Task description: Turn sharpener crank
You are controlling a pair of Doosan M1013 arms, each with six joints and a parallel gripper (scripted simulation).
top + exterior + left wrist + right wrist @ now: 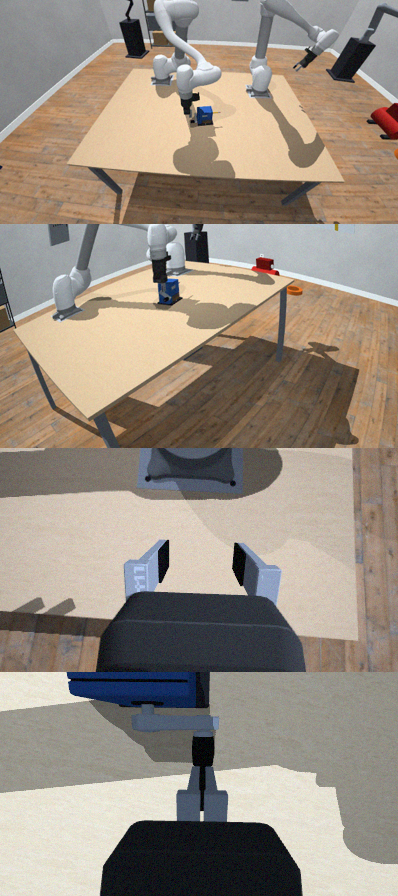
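The black knob lies 70 mm below my right hand and 20 mm to the left of it.
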